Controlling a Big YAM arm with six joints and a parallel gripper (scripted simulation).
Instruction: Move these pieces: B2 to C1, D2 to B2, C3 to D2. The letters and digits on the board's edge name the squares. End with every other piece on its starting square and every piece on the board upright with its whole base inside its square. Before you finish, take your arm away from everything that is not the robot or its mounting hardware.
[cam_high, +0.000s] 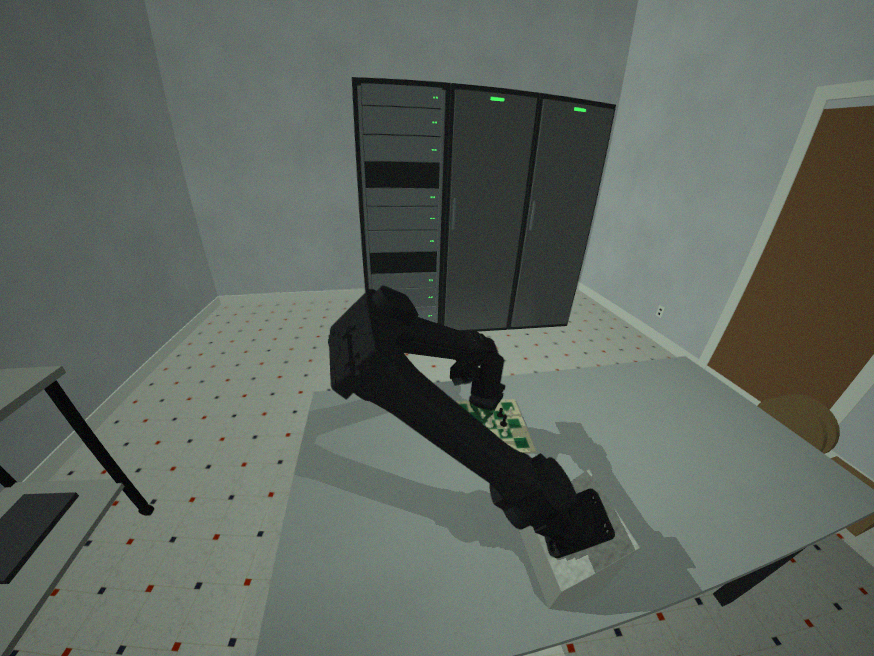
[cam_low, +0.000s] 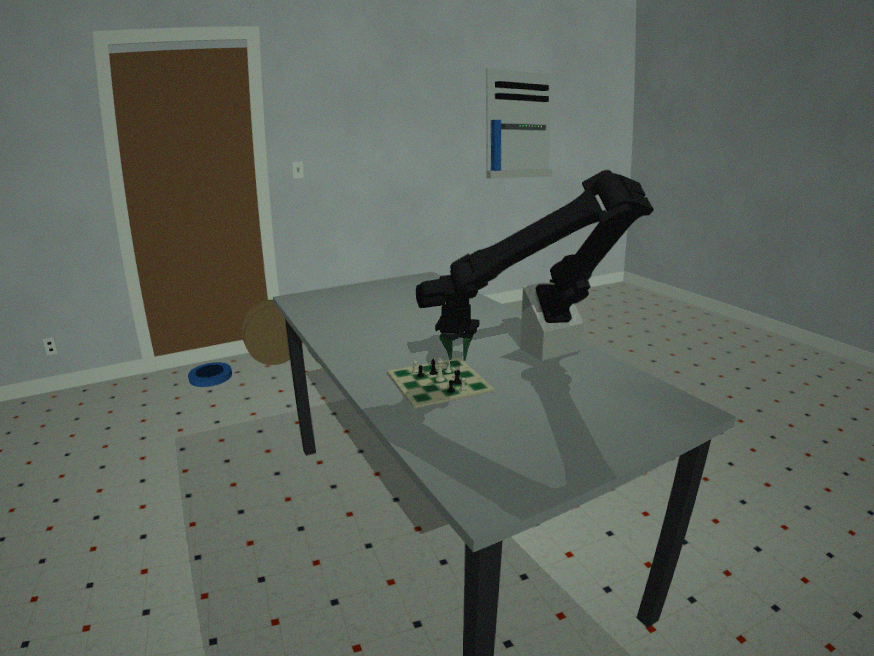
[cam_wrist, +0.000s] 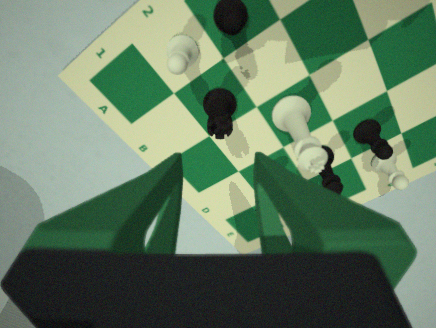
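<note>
Now: hand 4 cm short of the tall white piece, 3 cm to the left of it and 4 cm above it. Round my hand: chessboard (4 cm ahead, 3 cm to the right, 8 cm below).
</note>
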